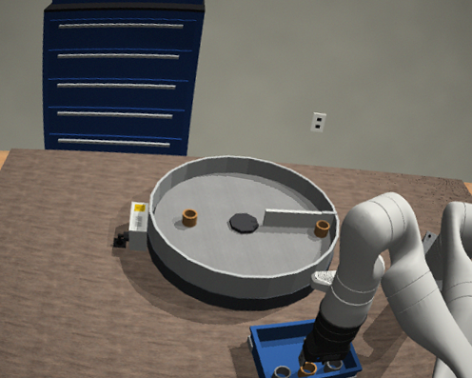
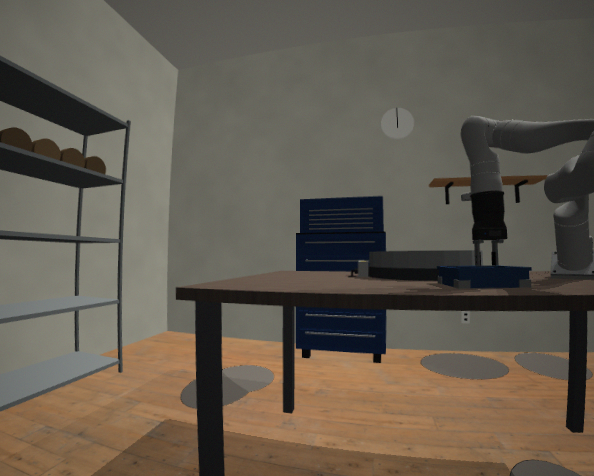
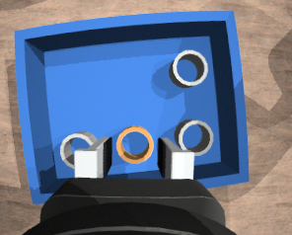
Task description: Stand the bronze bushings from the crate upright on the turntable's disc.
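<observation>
My hand is 3 cm to the left of the blue crate and 5 cm above it. From my hand the other things lie so: turntable: 9 cm ahead, 39 cm to the right, 2 cm below.
</observation>
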